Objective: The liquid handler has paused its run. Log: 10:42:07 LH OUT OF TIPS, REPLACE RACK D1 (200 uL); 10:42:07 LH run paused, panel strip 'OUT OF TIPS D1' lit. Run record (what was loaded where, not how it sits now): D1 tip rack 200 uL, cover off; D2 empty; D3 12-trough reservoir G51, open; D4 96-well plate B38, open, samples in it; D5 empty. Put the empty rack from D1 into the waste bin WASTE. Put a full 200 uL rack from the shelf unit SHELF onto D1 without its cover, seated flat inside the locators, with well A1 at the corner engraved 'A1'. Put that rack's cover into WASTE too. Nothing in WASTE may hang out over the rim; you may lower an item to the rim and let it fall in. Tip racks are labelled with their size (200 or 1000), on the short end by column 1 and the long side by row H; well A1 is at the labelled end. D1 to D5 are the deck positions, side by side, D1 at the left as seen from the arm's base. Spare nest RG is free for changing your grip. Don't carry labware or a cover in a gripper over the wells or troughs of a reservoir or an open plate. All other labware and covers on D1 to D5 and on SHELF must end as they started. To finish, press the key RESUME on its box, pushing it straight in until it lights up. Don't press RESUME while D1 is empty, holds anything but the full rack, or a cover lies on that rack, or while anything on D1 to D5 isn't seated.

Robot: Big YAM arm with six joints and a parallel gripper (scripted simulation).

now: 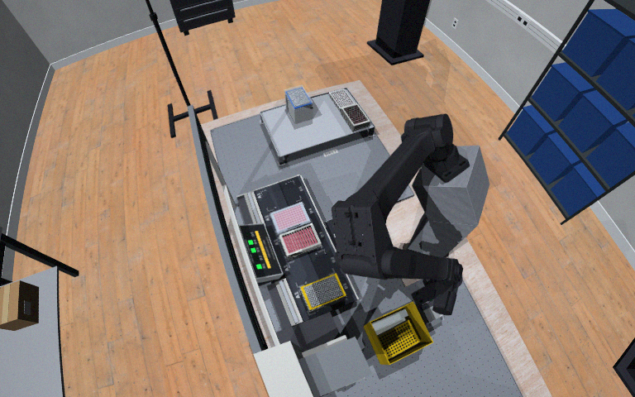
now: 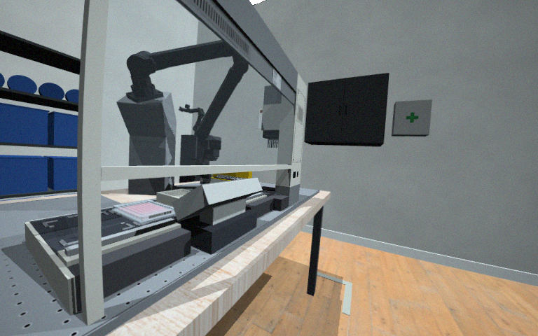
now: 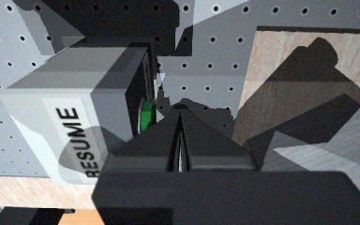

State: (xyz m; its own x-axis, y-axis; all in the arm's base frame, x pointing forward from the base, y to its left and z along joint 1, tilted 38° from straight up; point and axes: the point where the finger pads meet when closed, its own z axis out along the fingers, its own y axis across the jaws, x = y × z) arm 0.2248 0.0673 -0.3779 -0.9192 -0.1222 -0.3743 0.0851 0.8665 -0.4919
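The resume box lies 40 mm to the left of my hand and 10 mm below it. The rest, counted from my hand: yellow waste bin (170 mm ahead, 50 mm to the left, 40 mm below); then clear tip-rack cover (170 mm ahead, 30 mm below); then yellow tip rack (190 mm ahead, 80 mm to the left, 10 mm below).
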